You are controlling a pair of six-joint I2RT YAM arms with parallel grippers.
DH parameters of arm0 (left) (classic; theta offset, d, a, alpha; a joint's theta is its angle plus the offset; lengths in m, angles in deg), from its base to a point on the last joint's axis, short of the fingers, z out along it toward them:
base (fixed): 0 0 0 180
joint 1: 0 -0.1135 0.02 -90
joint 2: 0 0 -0.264 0
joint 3: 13.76 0 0.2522 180
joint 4: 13.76 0 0.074 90
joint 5: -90 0 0 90
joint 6: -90 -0.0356 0 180
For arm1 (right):
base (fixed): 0 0 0 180
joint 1: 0 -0.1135 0.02 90
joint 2: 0 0 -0.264 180
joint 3: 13.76 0 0.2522 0
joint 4: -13.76 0 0.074 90
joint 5: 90 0 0 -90
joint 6: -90 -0.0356 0 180
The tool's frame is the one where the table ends.
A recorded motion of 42 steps. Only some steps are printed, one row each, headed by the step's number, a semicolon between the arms.
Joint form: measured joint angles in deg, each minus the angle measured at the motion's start. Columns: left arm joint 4, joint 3, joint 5, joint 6, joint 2, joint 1; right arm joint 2, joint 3, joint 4, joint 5, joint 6, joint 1.
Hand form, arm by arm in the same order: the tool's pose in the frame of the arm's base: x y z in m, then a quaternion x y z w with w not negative. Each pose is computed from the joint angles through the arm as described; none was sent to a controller.
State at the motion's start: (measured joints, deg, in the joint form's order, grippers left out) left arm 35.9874 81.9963 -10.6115 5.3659 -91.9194 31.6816; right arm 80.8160 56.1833 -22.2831 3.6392 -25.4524 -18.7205
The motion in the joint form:
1: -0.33 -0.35 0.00 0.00 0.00 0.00; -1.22 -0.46 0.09 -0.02 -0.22 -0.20
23: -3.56 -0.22 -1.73 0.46 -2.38 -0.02; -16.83 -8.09 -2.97 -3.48 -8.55 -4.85
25: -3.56 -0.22 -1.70 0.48 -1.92 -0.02; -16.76 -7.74 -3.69 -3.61 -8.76 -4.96
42: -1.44 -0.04 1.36 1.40 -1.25 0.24; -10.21 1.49 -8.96 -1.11 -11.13 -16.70
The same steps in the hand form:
1: 0.2998 -0.1928 0.3144 0.24388 0.89086 -0.19995 0.32698; 0.2813 0.0940 0.2500 0.06638 0.92463 0.11476 0.35704
23: 0.3100 -0.2001 0.3054 0.24544 0.88591 -0.21641 0.32876; 0.2189 0.0954 0.2693 0.08334 0.90666 0.19803 0.36304
25: 0.3087 -0.1993 0.3081 0.24524 0.88442 -0.21727 0.33235; 0.2185 0.0958 0.2700 0.08381 0.90821 0.19825 0.35892
42: 0.3048 -0.1966 0.3101 0.23072 0.89461 -0.19481 0.32938; 0.2153 0.1512 0.2898 0.01793 0.92074 0.21234 0.32683

